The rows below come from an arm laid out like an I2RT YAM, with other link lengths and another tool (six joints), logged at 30 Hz.
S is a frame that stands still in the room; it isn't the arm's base.
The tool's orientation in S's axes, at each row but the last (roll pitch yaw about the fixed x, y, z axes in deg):
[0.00 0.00 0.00]
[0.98 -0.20 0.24]
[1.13 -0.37 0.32]
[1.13 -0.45 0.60]
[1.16 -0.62 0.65]
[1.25 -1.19 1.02]
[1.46 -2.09 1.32]
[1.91 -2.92 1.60]
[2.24 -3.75 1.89]
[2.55 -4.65 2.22]
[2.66 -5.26 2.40]
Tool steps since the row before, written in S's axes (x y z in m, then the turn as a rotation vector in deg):
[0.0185 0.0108 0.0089 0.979 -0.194 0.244]
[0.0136 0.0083 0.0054 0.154 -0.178 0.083]
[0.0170 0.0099 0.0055 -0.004 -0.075 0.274]
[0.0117 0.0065 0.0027 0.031 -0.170 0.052]
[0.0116 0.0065 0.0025 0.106 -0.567 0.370]
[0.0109 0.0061 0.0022 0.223 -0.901 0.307]
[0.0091 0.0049 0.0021 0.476 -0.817 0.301]
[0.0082 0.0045 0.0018 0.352 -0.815 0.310]
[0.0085 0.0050 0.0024 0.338 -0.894 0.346]
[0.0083 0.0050 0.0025 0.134 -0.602 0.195]
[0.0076 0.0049 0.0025 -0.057 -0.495 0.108]
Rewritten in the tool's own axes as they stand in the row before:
[0.0185 0.0108 0.0089 0.979 -0.194 0.244]
[0.0137 0.0083 0.0052 0.154 -0.177 0.086]
[0.0171 0.0099 0.0052 -0.003 -0.070 0.275]
[0.0118 0.0064 0.0025 0.030 -0.169 0.055]
[0.0117 0.0064 0.0022 0.104 -0.561 0.380]
[0.0111 0.0059 0.0018 0.213 -0.898 0.322]
[0.0093 0.0047 0.0016 0.468 -0.820 0.305]
[0.0084 0.0043 0.0012 0.344 -0.814 0.320]
[0.0088 0.0048 0.0016 0.330 -0.891 0.360]
[0.0087 0.0048 0.0016 0.126 -0.598 0.212]
[0.0080 0.0047 0.0016 -0.067 -0.486 0.137]

